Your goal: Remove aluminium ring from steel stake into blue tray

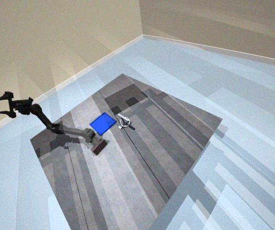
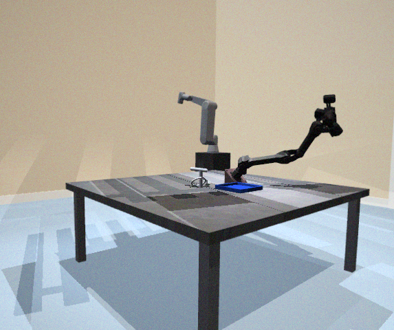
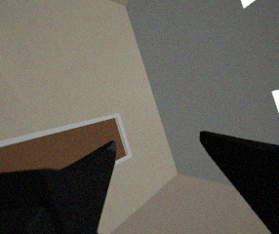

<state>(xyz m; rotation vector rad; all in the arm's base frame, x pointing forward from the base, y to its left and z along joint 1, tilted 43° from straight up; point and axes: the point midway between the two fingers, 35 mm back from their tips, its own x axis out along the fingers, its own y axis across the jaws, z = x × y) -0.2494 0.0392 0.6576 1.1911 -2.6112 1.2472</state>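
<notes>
The aluminium ring is 59 cm ahead of my gripper tip, 50 cm to the right of it and 48 cm below it. Also, from my gripper tip: blue tray (47 cm ahead, 31 cm to the right, 50 cm below).
</notes>
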